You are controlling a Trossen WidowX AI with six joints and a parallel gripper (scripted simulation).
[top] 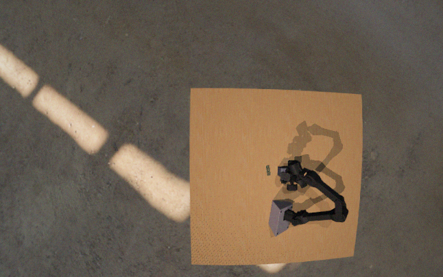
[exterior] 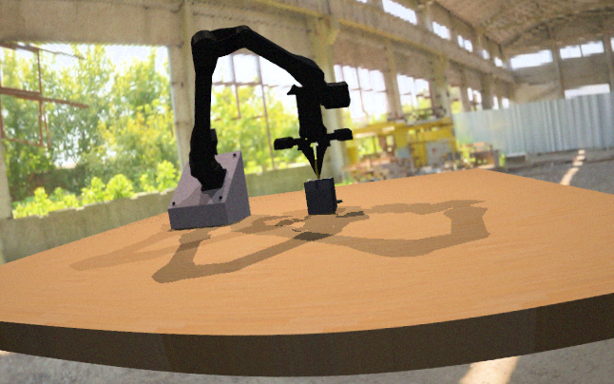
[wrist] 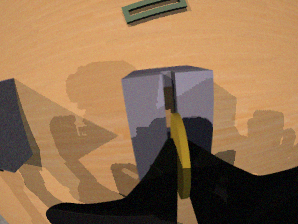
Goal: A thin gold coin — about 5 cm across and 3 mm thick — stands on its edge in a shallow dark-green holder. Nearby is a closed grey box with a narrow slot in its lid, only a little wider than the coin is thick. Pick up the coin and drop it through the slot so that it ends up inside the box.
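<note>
The gold coin is right at my gripper tip.
</note>
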